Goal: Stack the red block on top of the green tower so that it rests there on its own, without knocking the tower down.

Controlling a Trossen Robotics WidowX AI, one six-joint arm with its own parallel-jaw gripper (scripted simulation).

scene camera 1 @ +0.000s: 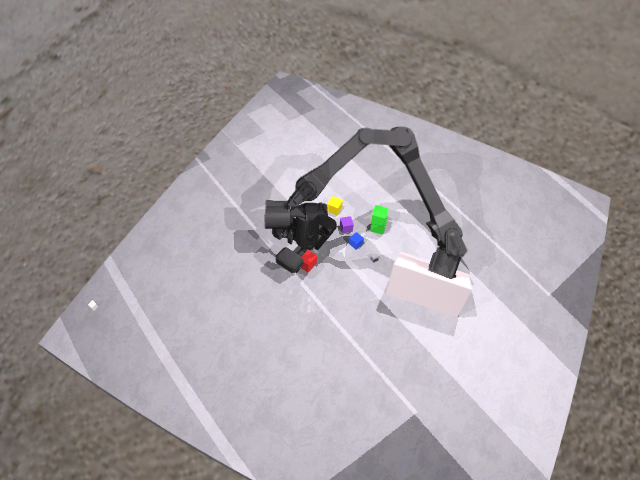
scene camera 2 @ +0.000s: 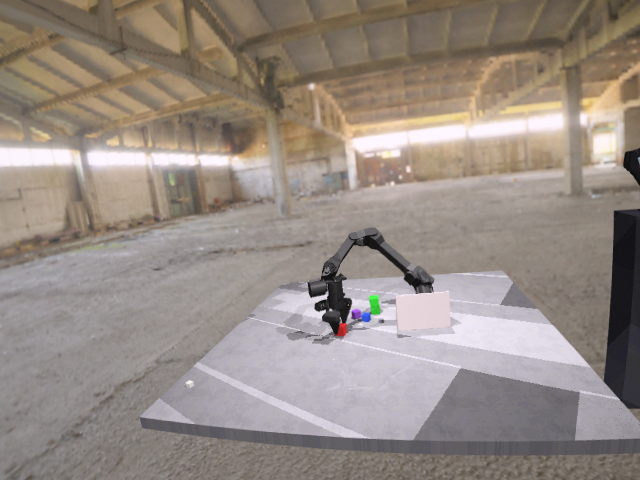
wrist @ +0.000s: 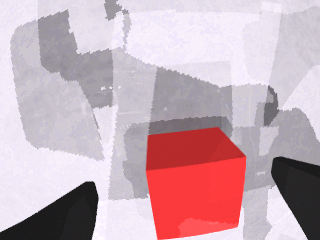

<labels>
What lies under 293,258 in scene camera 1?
My gripper.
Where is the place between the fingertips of my gripper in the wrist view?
189,181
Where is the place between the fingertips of my gripper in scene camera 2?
340,329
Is my gripper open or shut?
Open.
</labels>
